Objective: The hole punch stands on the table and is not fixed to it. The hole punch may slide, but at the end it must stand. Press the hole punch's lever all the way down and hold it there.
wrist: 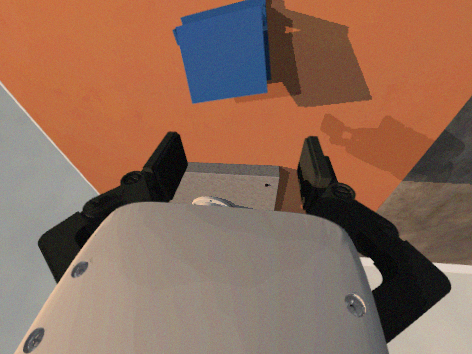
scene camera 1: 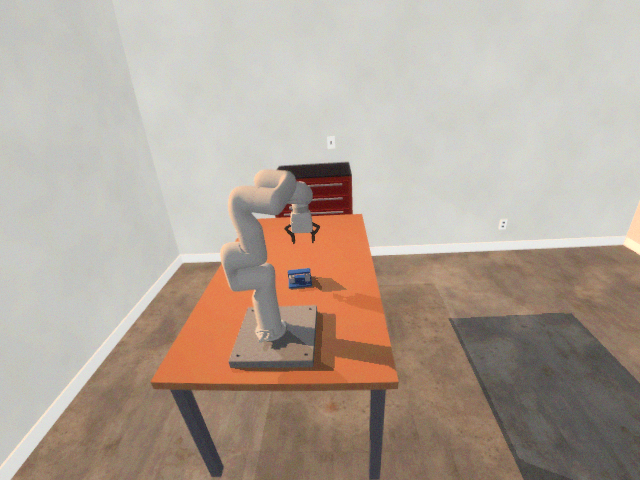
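Pixels of known places: gripper, between the fingertips: (wrist: pixel 240 150) (scene camera 1: pixel 303 242); arm's base, origin of its link: (scene camera 1: pixel 271 330).
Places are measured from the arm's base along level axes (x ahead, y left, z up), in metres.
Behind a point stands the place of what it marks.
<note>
The blue hole punch (scene camera 1: pixel 299 279) @[x 0.410, y -0.032, z -0.024 m] (wrist: pixel 225 55) @[x 0.411, y -0.039, z 0.031 m] stands upright on the orange table (scene camera 1: pixel 330 258) @[x 0.656, y -0.167, z -0.036 m] (wrist: pixel 100 100) @[x 0.294, y 0.235, z -0.036 m], in front of the robot's base. In the wrist view its broad flat blue top, which looks like the lever, shows at the top of the view, with a shadow to its right. In the scene view a gap with grey metal parts shows between its upper and lower blue parts, so the lever looks raised. My gripper (scene camera 1: pixel 303 240) @[x 0.394, y -0.078, z 0.201 m] (wrist: pixel 240 150) @[x 0.394, y -0.078, z 0.201 m] is open and empty. It points down, high above the table, and does not touch the hole punch.
The grey base plate (scene camera 1: pixel 299 356) @[x -0.127, y -0.145, z -0.001 m] (wrist: pixel 225 182) @[x 0.129, y -0.038, z 0.002 m] carries the arm at the near end of the table. A red drawer cabinet (scene camera 1: pixel 330 192) stands behind the far table edge. A dark mat (scene camera 1: pixel 542 372) lies on the floor to the right.
</note>
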